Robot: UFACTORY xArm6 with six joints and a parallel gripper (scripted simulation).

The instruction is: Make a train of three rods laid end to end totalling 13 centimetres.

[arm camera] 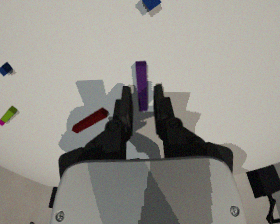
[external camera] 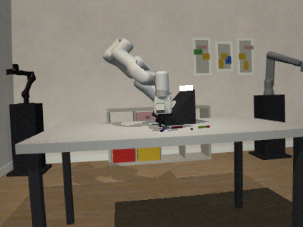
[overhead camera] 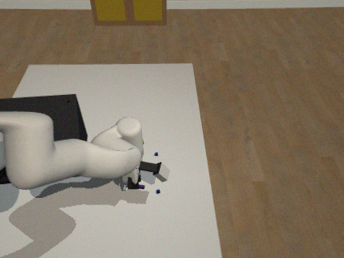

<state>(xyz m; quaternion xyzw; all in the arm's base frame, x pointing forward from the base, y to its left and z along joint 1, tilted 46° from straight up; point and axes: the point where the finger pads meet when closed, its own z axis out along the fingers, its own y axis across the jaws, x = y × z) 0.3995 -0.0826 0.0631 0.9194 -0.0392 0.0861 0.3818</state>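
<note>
The purple rod lies 30 mm below my hand. Round my hand: magenta rod 10 mm behind, 260 mm to the left, 30 mm below; red rod 40 mm behind, 90 mm to the left, 30 mm below; lime rod 220 mm to the left, 30 mm below.
</note>
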